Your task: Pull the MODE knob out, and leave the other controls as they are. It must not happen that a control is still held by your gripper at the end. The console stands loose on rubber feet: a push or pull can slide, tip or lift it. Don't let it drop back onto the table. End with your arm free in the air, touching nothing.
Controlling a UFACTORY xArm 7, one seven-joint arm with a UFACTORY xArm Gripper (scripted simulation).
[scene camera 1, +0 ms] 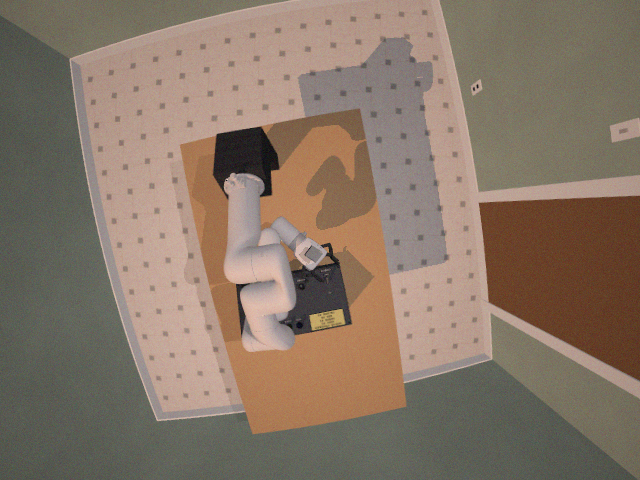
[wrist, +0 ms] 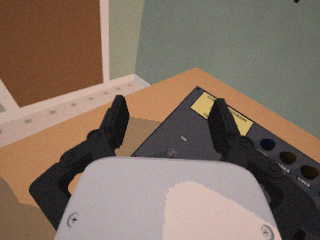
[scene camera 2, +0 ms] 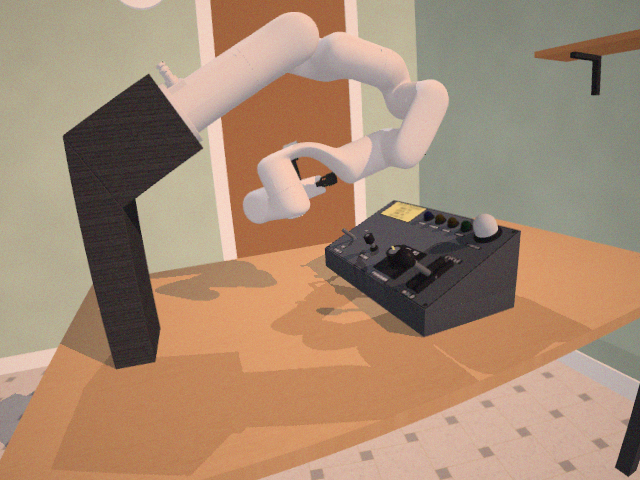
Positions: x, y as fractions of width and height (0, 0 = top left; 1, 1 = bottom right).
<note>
In view: the gripper (scene camera 1: 0.52, 0.57) and a dark grey console (scene camera 2: 0.75, 0.58).
The dark grey console is seen too in scene camera 1 (scene camera 1: 0.50, 0.64). The gripper shows as well in the wrist view (wrist: 0.53, 0.45).
</note>
